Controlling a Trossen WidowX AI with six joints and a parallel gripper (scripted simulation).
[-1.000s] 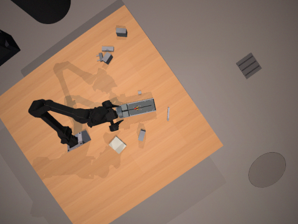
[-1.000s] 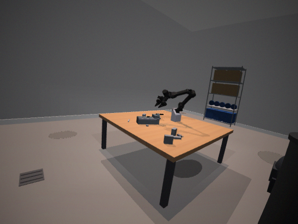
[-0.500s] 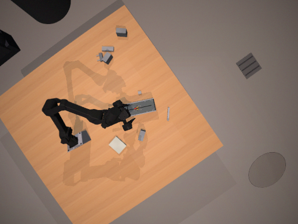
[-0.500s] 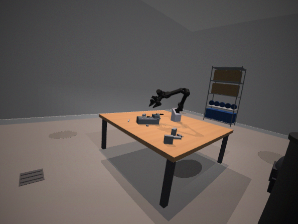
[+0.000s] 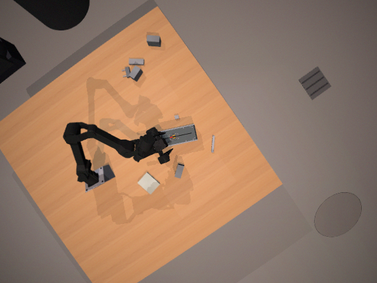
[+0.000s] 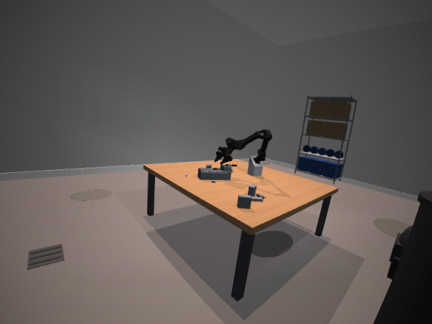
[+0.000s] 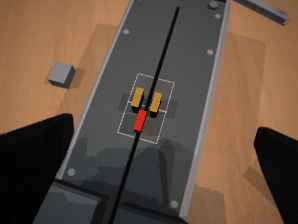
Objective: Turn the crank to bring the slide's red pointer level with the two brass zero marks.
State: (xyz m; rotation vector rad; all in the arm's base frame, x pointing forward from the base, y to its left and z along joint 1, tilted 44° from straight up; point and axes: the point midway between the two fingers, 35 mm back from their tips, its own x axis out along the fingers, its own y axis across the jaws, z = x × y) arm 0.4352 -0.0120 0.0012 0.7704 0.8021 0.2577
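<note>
Right now my gripper tip is 5 cm above the red pointer, 2 cm short of it and 1 cm to the right of it. From my gripper tip the other things lie so: small grey cube (12 cm below, 11 cm to the left, 10 cm ahead); thin grey bar (21 cm ahead, 13 cm to the right, 12 cm below); dark crank handle (15 cm behind, 4 cm to the left, 2 cm below).
</note>
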